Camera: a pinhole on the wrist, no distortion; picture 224 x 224 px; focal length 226.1 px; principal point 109.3 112.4 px. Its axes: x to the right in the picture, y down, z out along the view. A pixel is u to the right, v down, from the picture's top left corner.
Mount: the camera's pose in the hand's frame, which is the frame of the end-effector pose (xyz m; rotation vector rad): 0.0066 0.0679 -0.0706 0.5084 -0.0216 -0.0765
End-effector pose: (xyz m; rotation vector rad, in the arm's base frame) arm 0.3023 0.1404 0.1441 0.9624 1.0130 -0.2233
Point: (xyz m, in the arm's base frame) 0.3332 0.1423 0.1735
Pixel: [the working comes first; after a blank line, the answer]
In the camera's frame: -0.0100 0.0165 0.0977

86 151
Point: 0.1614 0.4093 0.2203
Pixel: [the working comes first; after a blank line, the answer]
In the camera's frame: -0.0800 -0.0598 -0.2060

behind the camera
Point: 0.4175 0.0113 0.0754
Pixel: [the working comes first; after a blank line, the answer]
In the camera's frame: 0.0875 0.0138 0.2539

187 125
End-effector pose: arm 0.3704 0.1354 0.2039 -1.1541 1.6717 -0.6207
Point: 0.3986 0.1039 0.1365
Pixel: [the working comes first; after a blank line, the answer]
In the camera's frame: 0.0515 0.0286 0.1207

206 166
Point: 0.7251 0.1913 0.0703
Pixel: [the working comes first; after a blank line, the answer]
In the camera's frame: -0.0195 0.1501 0.4351

99 190
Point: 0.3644 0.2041 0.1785
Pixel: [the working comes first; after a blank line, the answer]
In the camera's frame: -0.0556 0.0225 0.0824

outside the picture
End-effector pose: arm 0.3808 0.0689 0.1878 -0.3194 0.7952 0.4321
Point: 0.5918 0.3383 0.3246
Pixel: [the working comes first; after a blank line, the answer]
In the camera's frame: 0.0872 0.2456 0.3288

outside the picture
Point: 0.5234 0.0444 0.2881
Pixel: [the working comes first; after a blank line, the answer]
In the camera's frame: 0.0150 -0.0436 0.2692

122 76
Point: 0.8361 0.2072 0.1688
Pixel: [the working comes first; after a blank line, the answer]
In the camera's frame: 0.3378 0.0700 0.4156

outside the picture
